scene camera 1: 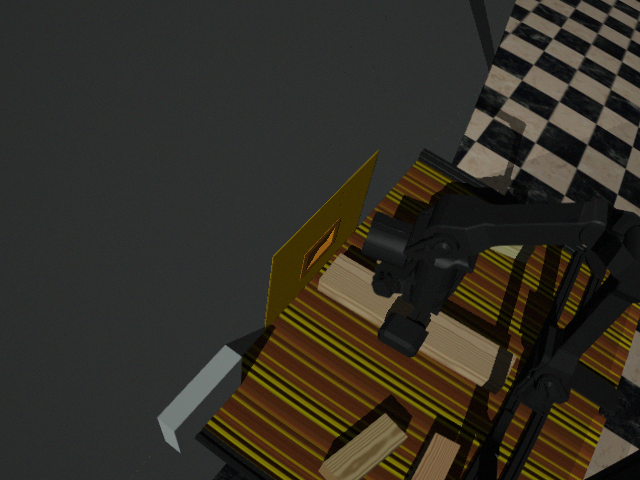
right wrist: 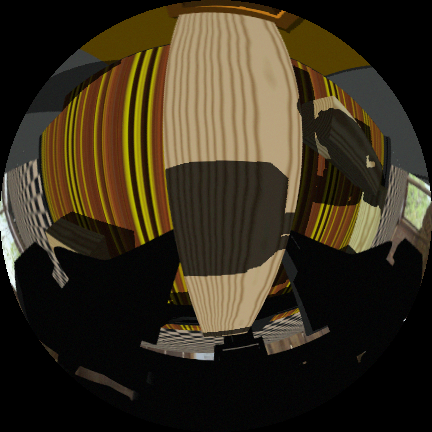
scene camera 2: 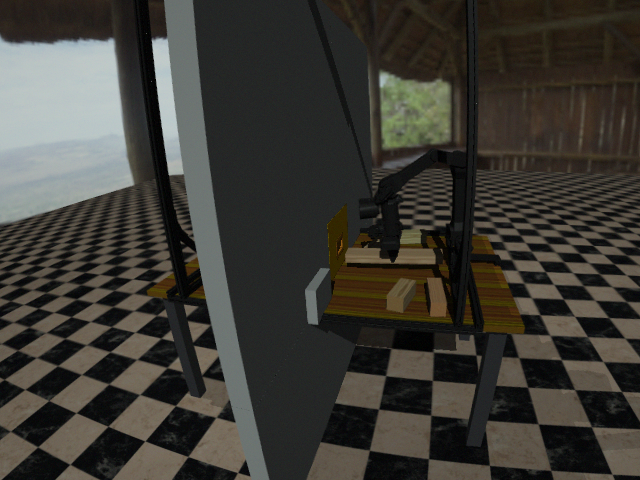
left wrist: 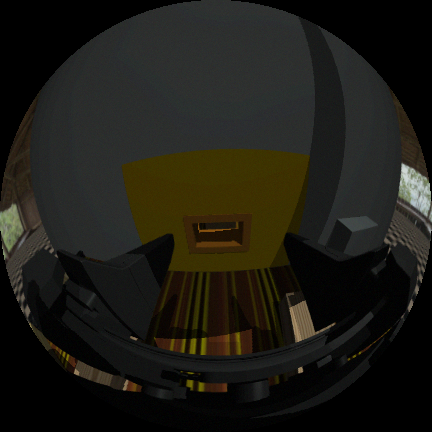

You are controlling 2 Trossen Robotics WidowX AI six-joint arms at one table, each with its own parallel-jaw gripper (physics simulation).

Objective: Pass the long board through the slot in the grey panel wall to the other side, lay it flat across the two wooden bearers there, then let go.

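Places are measured from the left arm's base along level axes (x back, y right, z up), in centimetres.
Pixels of known places: left gripper, fingertip midpoint: (left wrist: 230,239); right gripper, fingertip midpoint: (scene camera 1: 416,324) (right wrist: 230,232) (scene camera 2: 393,257); right arm's base, link origin: (scene camera 1: 535,392).
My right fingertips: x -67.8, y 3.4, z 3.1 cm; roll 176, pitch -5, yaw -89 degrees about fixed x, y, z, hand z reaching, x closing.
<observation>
Ahead of a thing's pixels: the offset from my right fingertips to its top centre. "spot": to the spot under its first point. Level surfaces: height alone.
The long pale board @(dx -0.1, dy +0.1, dz +2.6 cm) (scene camera 1: 353,290) (scene camera 2: 366,256) (right wrist: 225,100) lies flat on the striped table @(dz -5.0 cm) (scene camera 1: 309,362), one end pointing at the framed slot @(spot: dx +20.1, dy -1.5, dz +1.3 cm) (scene camera 1: 320,248) (left wrist: 189,233) in the yellow panel (scene camera 1: 294,271) (scene camera 2: 337,233) (left wrist: 160,193) of the grey wall (scene camera 1: 199,143). My right gripper (scene camera 1: 413,314) (scene camera 2: 391,254) (right wrist: 230,232) is down over the board's middle, with its fingers against both long edges. My left gripper (left wrist: 230,239) is open and empty on the other side, facing the slot. A wooden bearer @(dx +45.8, dy +11.2, dz -1.2 cm) (left wrist: 298,318) lies by its right finger.
Two short wooden blocks @(dx -4.7, dy +22.4, dz -0.3 cm) (scene camera 1: 363,450) @(spot: dx -14.1, dy +17.3, dz -0.6 cm) (scene camera 1: 437,457) (scene camera 2: 400,295) lie near the table's front edge on the right arm's side. Another block @(dx +8.1, dy -15.2, dz +0.0 cm) (right wrist: 342,137) lies beside the board. A light grey block (scene camera 1: 194,395) (scene camera 2: 316,295) (left wrist: 354,233) sticks out of the wall.
</observation>
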